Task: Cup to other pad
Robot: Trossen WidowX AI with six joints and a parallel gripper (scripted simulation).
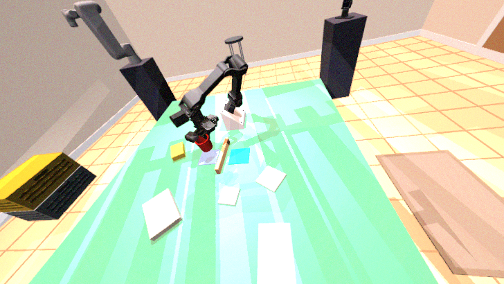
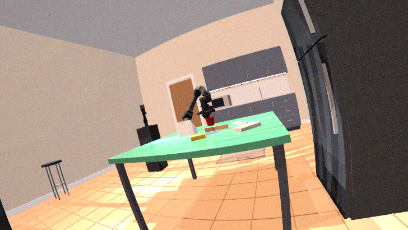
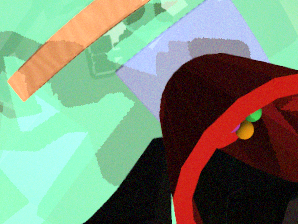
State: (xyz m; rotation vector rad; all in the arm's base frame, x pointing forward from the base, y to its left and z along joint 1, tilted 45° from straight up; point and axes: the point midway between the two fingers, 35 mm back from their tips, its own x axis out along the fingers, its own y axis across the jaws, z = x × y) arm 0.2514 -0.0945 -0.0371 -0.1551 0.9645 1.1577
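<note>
Now: the cyan pad 150 mm to the left of my gripper tip, 110 mm below it and 60 mm ahead of it. From my gripper tip the other things lie so: red cup: 20 mm to the right, 20 mm ahead; pale lilac pad: 110 mm below, 30 mm to the right, 30 mm ahead; long wooden bar: 90 mm below, 60 mm to the left, 40 mm ahead.
</note>
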